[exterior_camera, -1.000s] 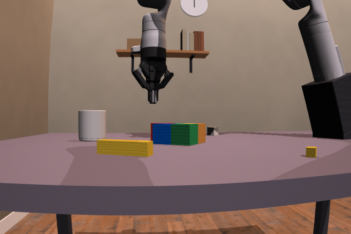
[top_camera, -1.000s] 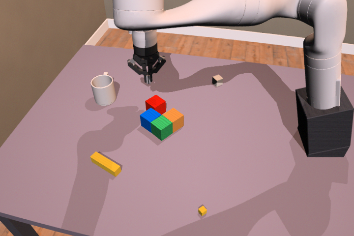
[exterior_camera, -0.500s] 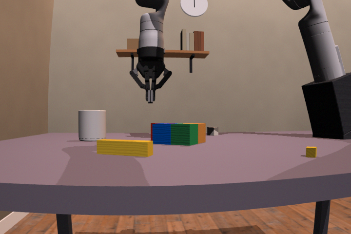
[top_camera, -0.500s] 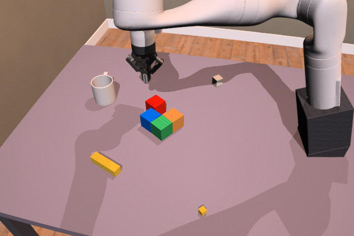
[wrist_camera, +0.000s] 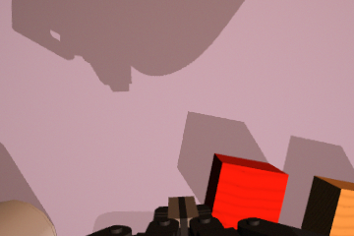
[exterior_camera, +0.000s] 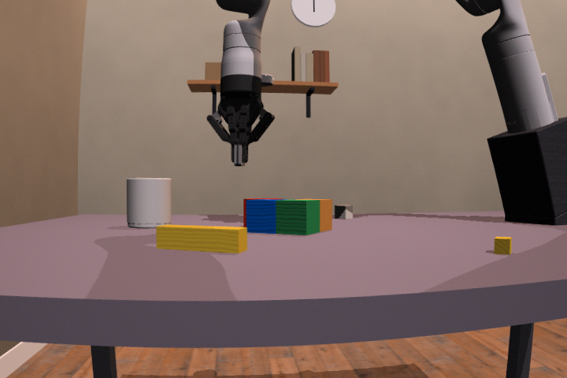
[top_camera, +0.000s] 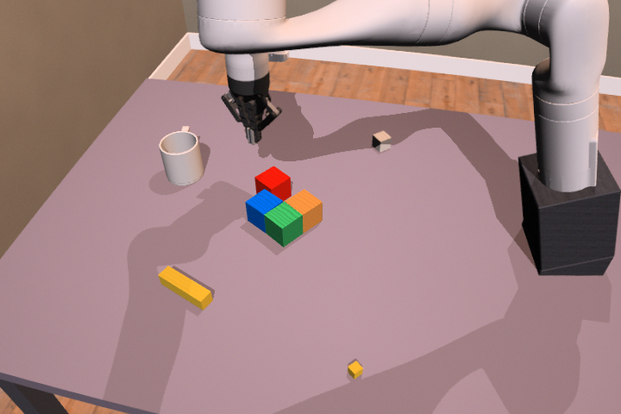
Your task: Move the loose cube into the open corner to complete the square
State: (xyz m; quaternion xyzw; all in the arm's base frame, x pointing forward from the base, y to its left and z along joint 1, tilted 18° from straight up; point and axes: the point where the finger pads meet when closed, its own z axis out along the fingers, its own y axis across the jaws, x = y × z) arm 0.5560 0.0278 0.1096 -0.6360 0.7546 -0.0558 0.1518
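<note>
My hand is 10 cm above the red cube, 5 cm past it and 2 cm to the right of it. Also, from my hand: orange cube: 13 cm behind, 10 cm below, 6 cm to the left; blue cube: 10 cm below, 9 cm to the left, 6 cm behind; green cube: 11 cm to the left, 11 cm behind, 10 cm below.
</note>
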